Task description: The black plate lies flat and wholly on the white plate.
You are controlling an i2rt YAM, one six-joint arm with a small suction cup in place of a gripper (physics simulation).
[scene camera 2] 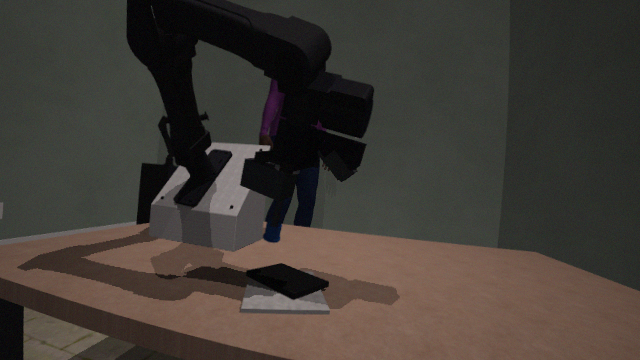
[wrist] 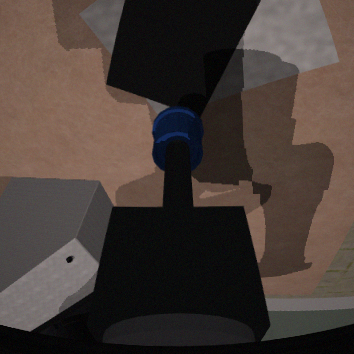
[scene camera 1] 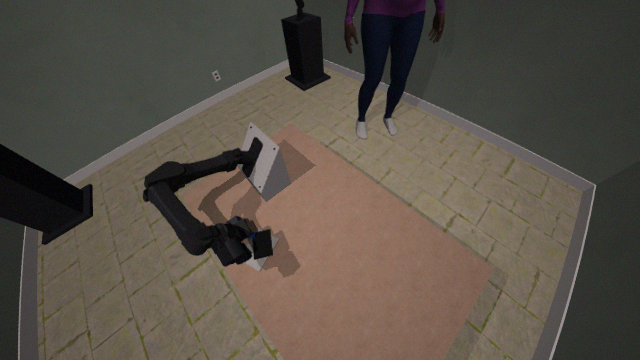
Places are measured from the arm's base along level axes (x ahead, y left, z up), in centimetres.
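Pixels of known places: end effector, tool point: (scene camera 2: 271,238) (wrist: 177,129) (scene camera 1: 251,235); arm's base, origin of the base link: (scene camera 2: 205,176) (wrist: 63,323) (scene camera 1: 252,157).
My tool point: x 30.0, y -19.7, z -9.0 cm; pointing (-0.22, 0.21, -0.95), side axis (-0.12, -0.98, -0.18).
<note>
Ahead of a thing's pixels: the offset from my tool point to its middle. Level surfaces: height alone.
The black plate {dx +3.0, dy +1.0, dz -6.8 cm} (scene camera 1: 263,244) (scene camera 2: 289,280) (wrist: 175,50) rests on the white plate {dx +3.6, dy -1.3, dz -7.5 cm} (scene camera 1: 257,264) (scene camera 2: 285,304) (wrist: 305,35), turned at an angle to it. In the wrist view its near left corner sticks out past the white plate's edge, over the table. In the scene camera 2 view its left and right corners reach to or past the white plate's sides; whether it is level I cannot tell. My suction cup (scene camera 2: 271,236) (wrist: 178,137), blue, hangs above the table with a gap to the black plate, near that plate's near end. It holds nothing, so it counts as open.
The plates lie on the brown table {dz -7.8 cm} (scene camera 1: 375,250) (scene camera 2: 450,290) near its edge. A pale wedge-shaped block (scene camera 1: 274,172) (scene camera 2: 207,225) (wrist: 45,215) carries the arm's base and stands behind the plates in the scene camera 2 view. A person (scene camera 1: 392,50) stands beyond the table.
</note>
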